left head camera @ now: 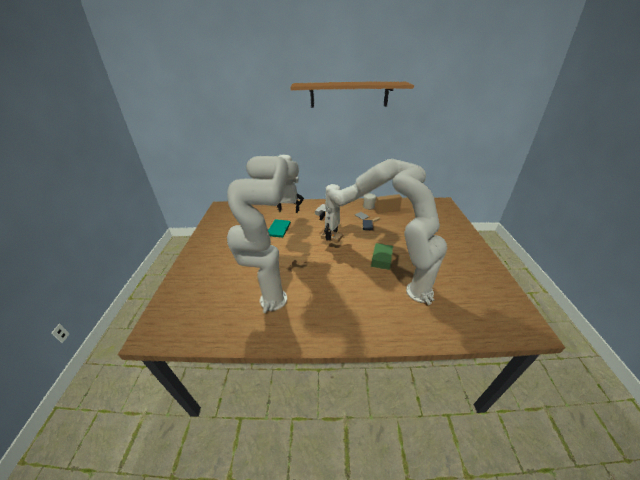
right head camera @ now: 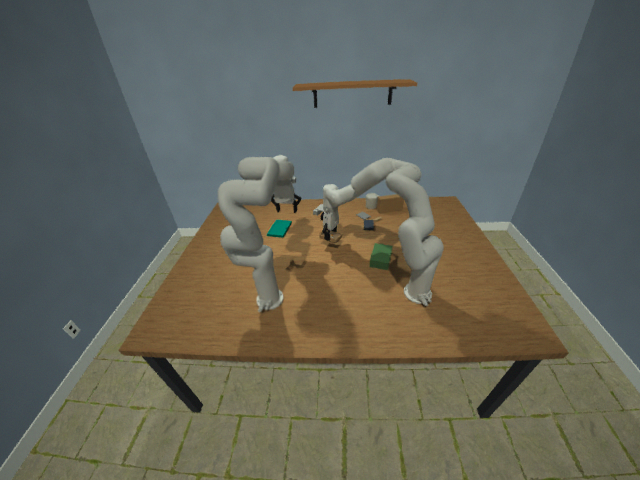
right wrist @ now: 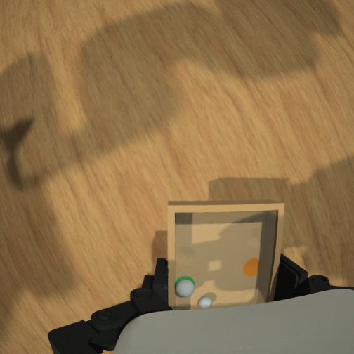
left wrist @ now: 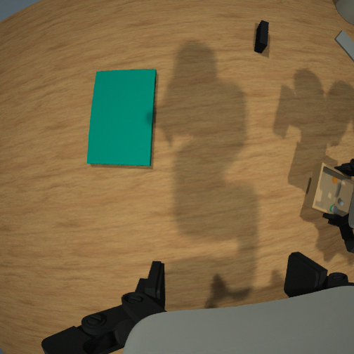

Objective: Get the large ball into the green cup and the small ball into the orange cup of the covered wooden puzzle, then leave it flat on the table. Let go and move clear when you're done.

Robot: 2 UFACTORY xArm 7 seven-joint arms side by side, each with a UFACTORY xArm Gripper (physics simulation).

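Places are measured from the left arm's base along level axes (x ahead, y left, z up), in metres.
Where they show: left gripper, fingertip midpoint: (left head camera: pixel 288 211) (right head camera: pixel 287 211); right gripper, fingertip midpoint: (left head camera: pixel 331 236) (right head camera: pixel 330 236); left arm's base at its link origin: (left head camera: pixel 273 299) (right head camera: pixel 270 299); right arm's base at its link origin: (left head camera: pixel 419 292) (right head camera: pixel 417 293).
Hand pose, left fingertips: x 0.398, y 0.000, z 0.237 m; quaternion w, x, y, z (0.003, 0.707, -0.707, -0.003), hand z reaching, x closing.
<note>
Things, the pixels of their top centre, and the offset from my left fingertips.
- teal book at its top centre: (left head camera: pixel 278 227) (right head camera: pixel 279 227) dx +0.166, dy +0.127, dz -0.222 m
- green block at its top centre: (right head camera: pixel 381 252) (left head camera: pixel 382 252) dx -0.052, dy -0.504, dz -0.189 m
- white cup at its top centre: (right head camera: pixel 373 194) (left head camera: pixel 371 195) dx +0.519, dy -0.447, dz -0.151 m
- brown box at its top centre: (right head camera: pixel 391 196) (left head camera: pixel 389 197) dx +0.466, dy -0.563, dz -0.131 m
- dark blue item at its top centre: (right head camera: pixel 368 223) (left head camera: pixel 367 223) dx +0.261, dy -0.427, dz -0.219 m
The covered wooden puzzle (left wrist: pixel 318 186) (right wrist: pixel 226 205) is a shallow tray held above the table. My right gripper (left head camera: pixel 331 234) (right head camera: pixel 330 233) (left wrist: pixel 334 194) (right wrist: pixel 220 277) is shut on its two sides. In the right wrist view, the large grey ball (right wrist: pixel 185 288) overlaps the lower part of the green cup (right wrist: pixel 186 278); whether it is seated is unclear. The small white ball (right wrist: pixel 205 302) lies lower, right of the large one, away from the orange cup (right wrist: pixel 252 267) at the right. The tray's near end is hidden. My left gripper (left head camera: pixel 288 209) (right head camera: pixel 286 209) (left wrist: pixel 228 278) is open, high above the table.
A teal book (left head camera: pixel 279 227) (right head camera: pixel 279 228) (left wrist: pixel 122 117) lies left of the puzzle. A green block (left head camera: pixel 382 255) (right head camera: pixel 381 256) stands near the right arm. A white cup (left head camera: pixel 369 200), a brown box (left head camera: pixel 388 204) and a dark blue item (left head camera: pixel 367 224) are farther back. A black block (left wrist: pixel 261 36) also shows.
</note>
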